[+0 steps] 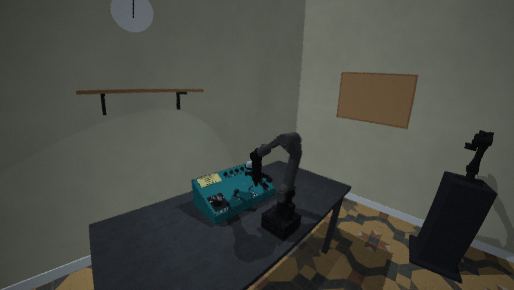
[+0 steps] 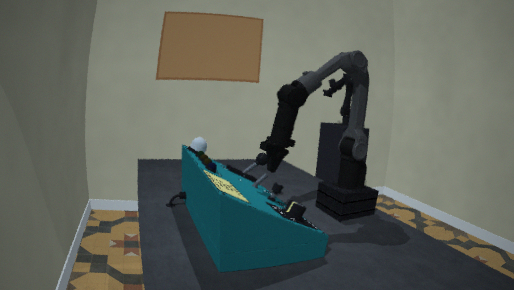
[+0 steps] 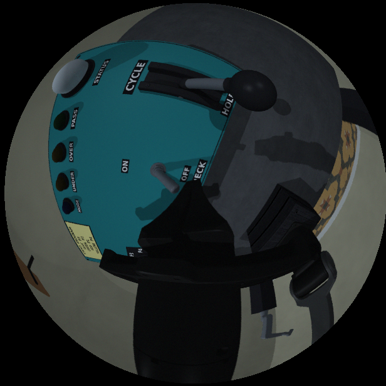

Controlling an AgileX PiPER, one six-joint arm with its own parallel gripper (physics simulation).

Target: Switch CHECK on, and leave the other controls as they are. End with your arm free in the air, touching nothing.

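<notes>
The teal control panel [image 1: 200, 202] [image 2: 200, 220] [image 3: 110, 135] stands on the dark table. Its CHECK toggle, a short grey stick [image 2: 261, 179] [image 3: 166, 179], leans from its base toward the OFF label [image 3: 185, 173]; the ON label [image 3: 125, 166] is on the other side. My gripper [image 1: 257, 184] [image 2: 271, 169] [image 3: 195, 188] is shut with nothing seen between the fingers. Its tips are above the panel, close beside the toggle's tip on the OFF side. Whether they touch it I cannot tell. The fingers partly cover the CHECK label [image 3: 200, 171].
The CYCLE lever's black ball [image 2: 261, 159] [image 3: 253, 90] stands near the gripper, at the HOLD end. A black knob [image 2: 276, 188] and a rotary selector [image 1: 217, 201] [image 2: 295, 209] are farther along the panel. A white dome lamp [image 1: 248, 164] [image 2: 199, 144] [image 3: 71, 76] stands at the back edge.
</notes>
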